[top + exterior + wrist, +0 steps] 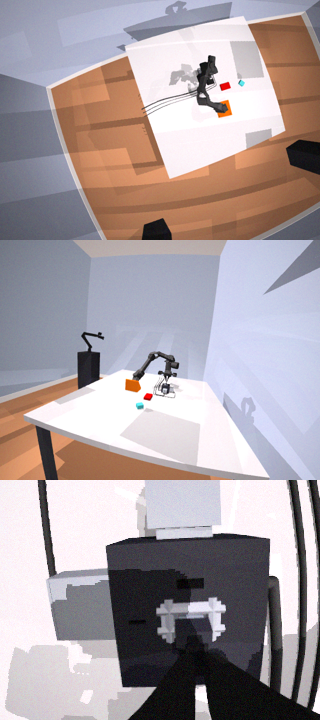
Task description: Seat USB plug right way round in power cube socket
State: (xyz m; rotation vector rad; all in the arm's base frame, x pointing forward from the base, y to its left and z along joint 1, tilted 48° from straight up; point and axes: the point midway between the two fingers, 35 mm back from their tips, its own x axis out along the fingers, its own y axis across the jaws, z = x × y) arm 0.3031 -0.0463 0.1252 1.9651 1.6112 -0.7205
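Right now the dark usb plug is 20 mm below my gripper tip. Round my gripper tip: red block: 150 mm behind, 190 mm to the right, 90 mm below; then cyan block: 180 mm behind, 360 mm to the right, 90 mm below.
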